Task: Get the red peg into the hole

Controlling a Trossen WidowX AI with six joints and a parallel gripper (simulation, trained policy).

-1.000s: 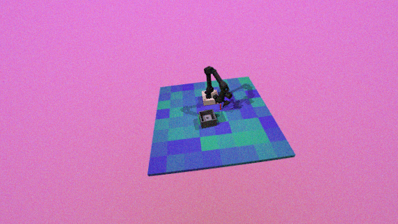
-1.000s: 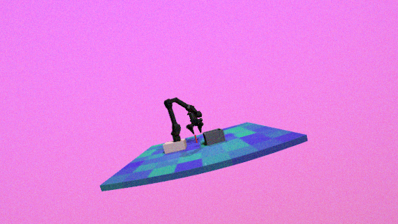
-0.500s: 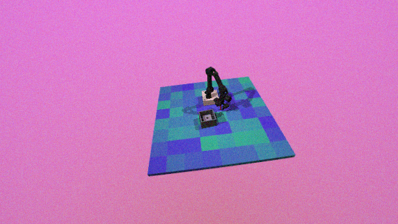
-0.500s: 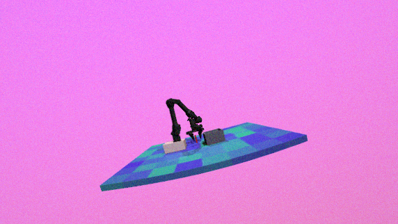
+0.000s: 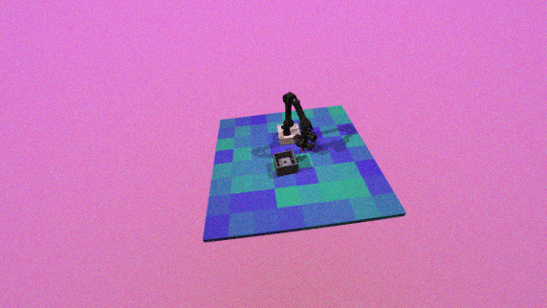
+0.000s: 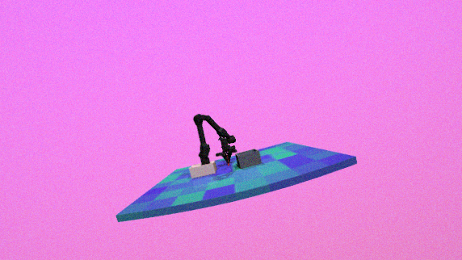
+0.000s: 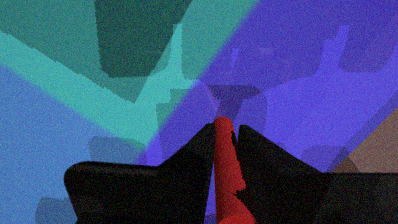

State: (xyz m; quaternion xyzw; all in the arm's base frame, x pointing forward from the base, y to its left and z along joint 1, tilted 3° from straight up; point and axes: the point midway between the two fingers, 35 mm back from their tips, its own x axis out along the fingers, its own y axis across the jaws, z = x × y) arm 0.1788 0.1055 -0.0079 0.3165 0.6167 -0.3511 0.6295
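Now: gripper tip 170 mm to the left of the grey plate, 150 mm short of it and 20 mm below it. From my gripper tip the other things lie so: dark box: 170 mm to the right, 150 mm ahead; red peg: 20 mm above, 10 mm to the left.
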